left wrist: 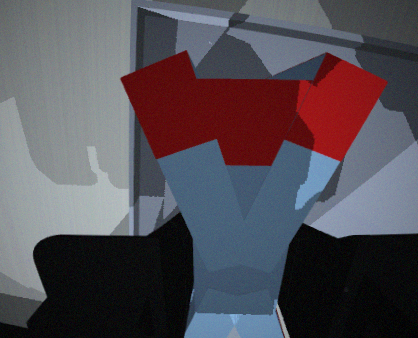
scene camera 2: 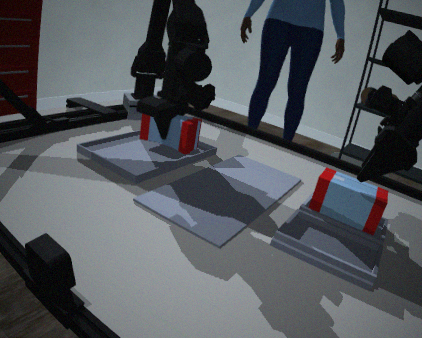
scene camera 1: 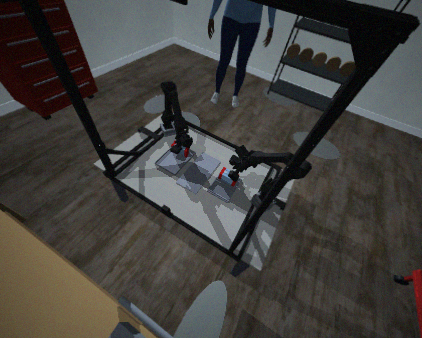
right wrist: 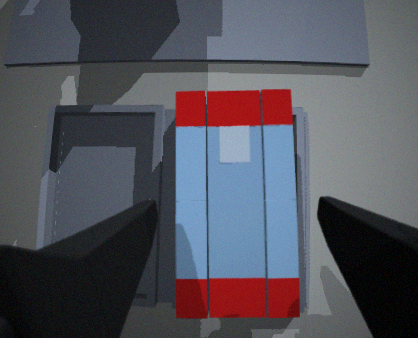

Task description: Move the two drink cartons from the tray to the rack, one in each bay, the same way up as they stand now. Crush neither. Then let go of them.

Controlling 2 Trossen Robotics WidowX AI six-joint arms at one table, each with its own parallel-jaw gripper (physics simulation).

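Seen in the pictures: left gripper, fingertip midpoint: [scene camera 2: 167,137] [scene camera 1: 180,150]; right gripper, fingertip midpoint: [scene camera 2: 360,173] [right wrist: 236,208]; left arm's base, origin of the base link: [scene camera 2: 143,97] [scene camera 1: 167,126].
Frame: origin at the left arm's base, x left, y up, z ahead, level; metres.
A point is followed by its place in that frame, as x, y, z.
Note:
My left gripper [scene camera 1: 180,148] @(0.005, -0.036, 0.247) [scene camera 2: 163,129] @(0.005, -0.036, 0.247) [left wrist: 226,206] @(0.005, -0.036, 0.247) is shut on a blue carton with red ends [scene camera 1: 186,152] @(0.026, 0.002, 0.313) [scene camera 2: 189,135] @(0.029, -0.007, 0.315) [left wrist: 241,134] @(0.039, 0.019, 0.287). It holds the carton low at the far corner of the grey tray [scene camera 1: 167,165] @(-0.126, -0.050, 0.336) [scene camera 2: 119,157] @(-0.119, -0.050, 0.332) [left wrist: 134,100]. In the left wrist view the carton's sides look pinched inward between the fingers. The second carton [scene camera 1: 226,175] @(0.184, 0.023, 0.613) [scene camera 2: 344,201] @(0.181, -0.001, 0.622) [right wrist: 236,208] @(0.213, 0.022, 0.613) lies flat in one bay of the rack [scene camera 1: 219,194] @(0.101, -0.047, 0.689) [scene camera 2: 327,249] @(0.112, -0.046, 0.676) [right wrist: 107,108] @(0.089, -0.036, 0.604). The bay beside it is empty. My right gripper [scene camera 1: 234,174] @(0.211, 0.043, 0.612) [right wrist: 236,208] @(0.211, 0.043, 0.612) is open and hangs just above that carton, with a finger on each side.
A flat grey mat [scene camera 1: 203,167] @(0.103, -0.051, 0.445) [scene camera 2: 230,198] @(0.040, -0.052, 0.503) [right wrist: 288,30] @(0.173, -0.052, 0.455) lies between tray and rack. A black frame [scene camera 1: 85,117] @(-0.470, 0.417, 0.303) surrounds the table. A person [scene camera 1: 236,43] [scene camera 2: 297,67] stands behind it. A shelf unit [scene camera 1: 315,70] and a red drawer cabinet [scene camera 1: 62,60] stand by the walls.

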